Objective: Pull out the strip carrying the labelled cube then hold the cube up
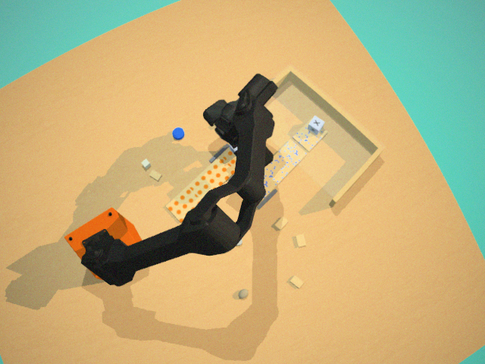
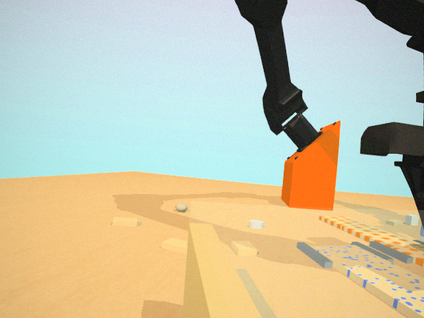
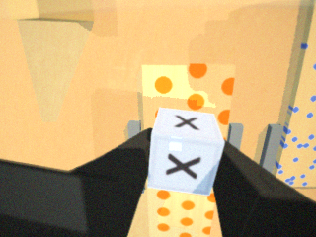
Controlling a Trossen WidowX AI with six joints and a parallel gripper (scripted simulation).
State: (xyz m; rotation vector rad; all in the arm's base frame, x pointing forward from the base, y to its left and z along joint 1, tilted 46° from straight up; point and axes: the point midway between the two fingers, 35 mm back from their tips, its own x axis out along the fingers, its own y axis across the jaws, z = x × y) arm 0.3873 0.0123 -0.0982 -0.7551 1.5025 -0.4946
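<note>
Now: gripper tip 9 cm past the orange-dotted strip, 3 cm to the left of it and 3 cm above it. Round my gripper tip: grey pebble 31 cm to the right, 16 cm behind, 2 cm below; then blue disc 12 cm to the left, 11 cm behind, 2 cm below.
</note>
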